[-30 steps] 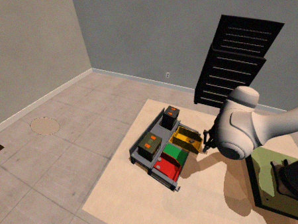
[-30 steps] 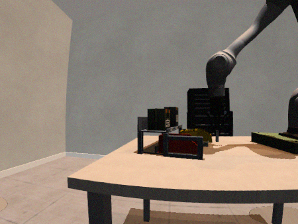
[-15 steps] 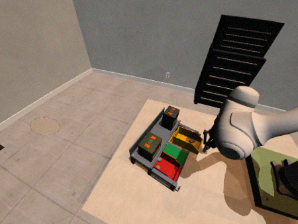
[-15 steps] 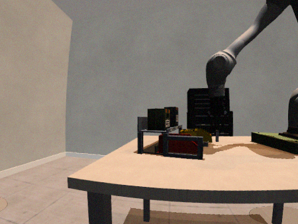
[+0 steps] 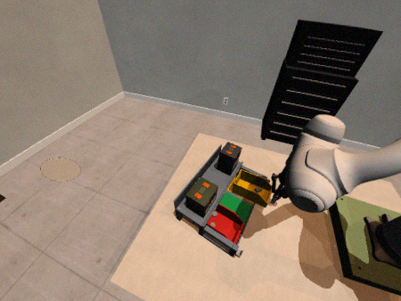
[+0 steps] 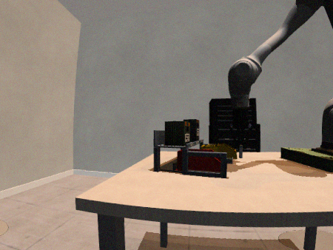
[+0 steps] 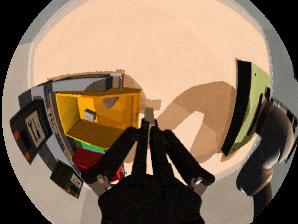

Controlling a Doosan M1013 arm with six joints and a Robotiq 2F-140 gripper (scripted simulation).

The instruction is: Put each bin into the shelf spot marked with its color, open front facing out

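The yellow bin lies 110 mm ahead of my hand and 10 mm to the right of it. From my hand the other things lie so: dark box (260 mm ahead, 110 mm above, 30 mm to the right); then red bin (210 mm to the left, 190 mm ahead, 10 mm below).
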